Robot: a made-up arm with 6 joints.
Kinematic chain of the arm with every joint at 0, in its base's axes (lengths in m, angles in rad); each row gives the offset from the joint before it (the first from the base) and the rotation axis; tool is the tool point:
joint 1: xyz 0 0 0.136 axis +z
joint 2: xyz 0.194 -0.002 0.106 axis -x
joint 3: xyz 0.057 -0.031 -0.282 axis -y
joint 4: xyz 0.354 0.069 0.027 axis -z
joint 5: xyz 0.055 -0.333 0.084 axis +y
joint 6: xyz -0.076 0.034 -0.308 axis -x
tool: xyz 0.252 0 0.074
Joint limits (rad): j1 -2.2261..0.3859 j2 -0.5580..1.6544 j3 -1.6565..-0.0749 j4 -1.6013..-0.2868 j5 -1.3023..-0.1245 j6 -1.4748..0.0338
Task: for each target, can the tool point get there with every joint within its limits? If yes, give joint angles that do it. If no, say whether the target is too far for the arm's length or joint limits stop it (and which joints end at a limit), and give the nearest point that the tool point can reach.
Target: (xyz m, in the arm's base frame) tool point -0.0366 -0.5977 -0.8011
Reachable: yes | joints -1.1888 0.2774 -1.2088 -0.8052 -0.5682 -0.7659
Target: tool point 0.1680 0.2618 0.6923
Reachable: no: joint limits stop it (at a limit: joint 1, joint 2, joint 3, joint 4, joint 5, joint 6) | nearest point 0.6983 0.6882 0.3452 | short by 0.764 m
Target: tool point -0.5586 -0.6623 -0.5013
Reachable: yes | joints -2.0237 0.6982 -0.7017 -1.3801 -0.7434 -0.1382
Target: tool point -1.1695 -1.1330 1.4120
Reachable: no: too far | nearest point -0.8712 -0.8440 0.5368 | short by 0.969 m
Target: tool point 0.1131 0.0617 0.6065
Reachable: no: joint limits stop it (at a limit: joint 2, joint 3, joint 4, joint 5, joint 6) | nearest point 0.8606 0.4695 0.3452 | short by 0.891 m
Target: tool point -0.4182 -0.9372 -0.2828
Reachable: yes | joints -1.6488 0.9772 -0.3764 -1.2479 -0.5227 -0.4800
